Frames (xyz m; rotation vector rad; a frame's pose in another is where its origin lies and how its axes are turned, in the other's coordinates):
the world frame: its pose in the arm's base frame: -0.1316 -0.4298 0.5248 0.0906 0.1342 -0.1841
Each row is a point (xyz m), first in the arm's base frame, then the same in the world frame.
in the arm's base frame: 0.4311 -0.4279 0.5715
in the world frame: 0.5412 0.1114 0.1160
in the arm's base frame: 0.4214 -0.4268 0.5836
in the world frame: 0.5299 0.1116 0.1266
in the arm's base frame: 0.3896 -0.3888 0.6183
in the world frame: 0.4873 0.1455 0.1530
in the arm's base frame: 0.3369 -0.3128 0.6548
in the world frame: 0.4174 0.2128 0.1747
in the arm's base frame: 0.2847 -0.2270 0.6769
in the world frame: 0.3483 0.2887 0.1813
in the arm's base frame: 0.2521 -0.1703 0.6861
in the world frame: 0.3053 0.3388 0.1805
